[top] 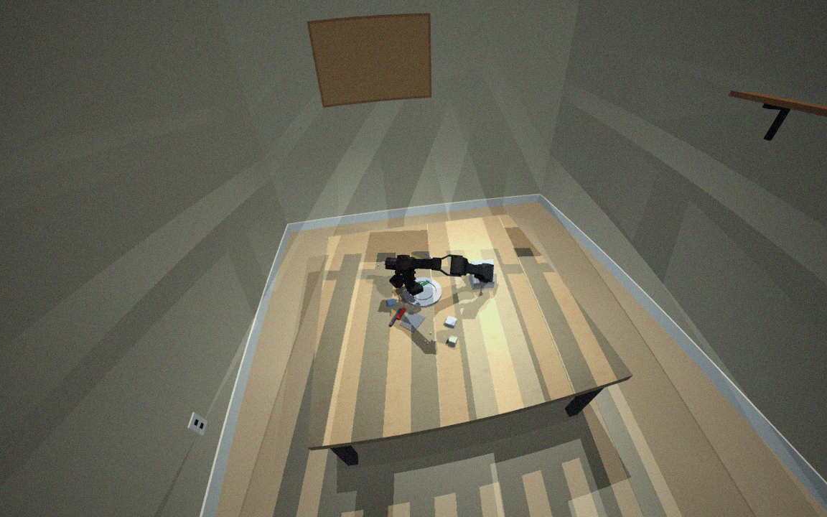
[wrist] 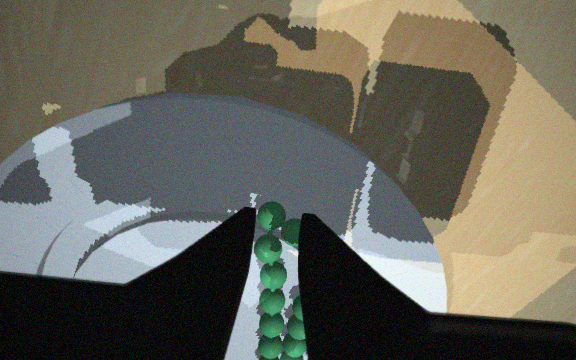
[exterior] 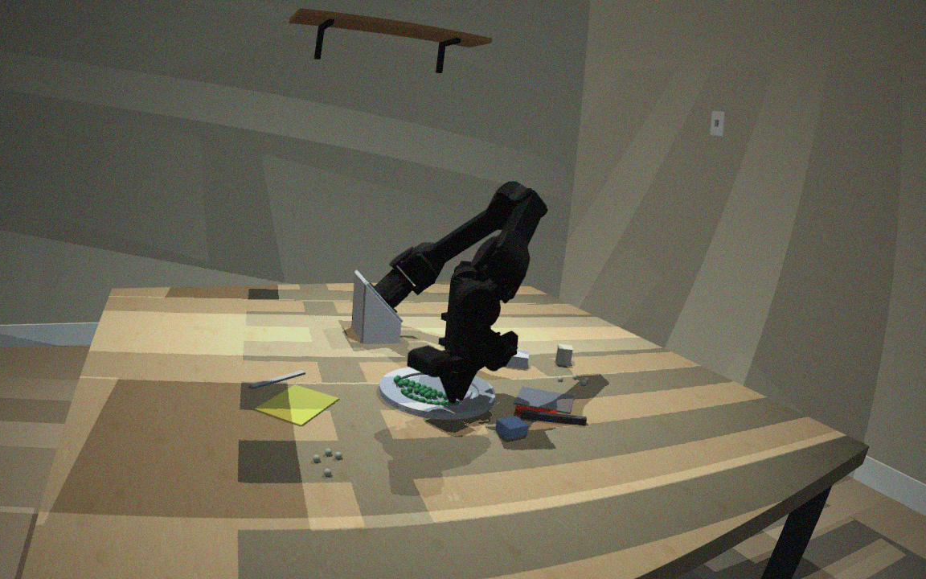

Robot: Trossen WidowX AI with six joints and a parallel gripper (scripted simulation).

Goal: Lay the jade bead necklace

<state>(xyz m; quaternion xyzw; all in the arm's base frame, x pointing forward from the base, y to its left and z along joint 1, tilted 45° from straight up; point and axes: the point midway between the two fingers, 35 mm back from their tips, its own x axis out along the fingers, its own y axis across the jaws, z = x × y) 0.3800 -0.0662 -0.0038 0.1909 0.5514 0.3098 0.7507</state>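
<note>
The round grey bead board is 70 mm behind my gripper tip, 10 mm to the left of it and 10 mm below it. From my gripper tip the other things lie so: grey plate 170 mm to the left, 30 mm ahead, 20 mm below; blue block 100 mm ahead, 40 mm to the left, 10 mm below; red and black pen 120 mm to the left, 90 mm ahead, 10 mm below.
</note>
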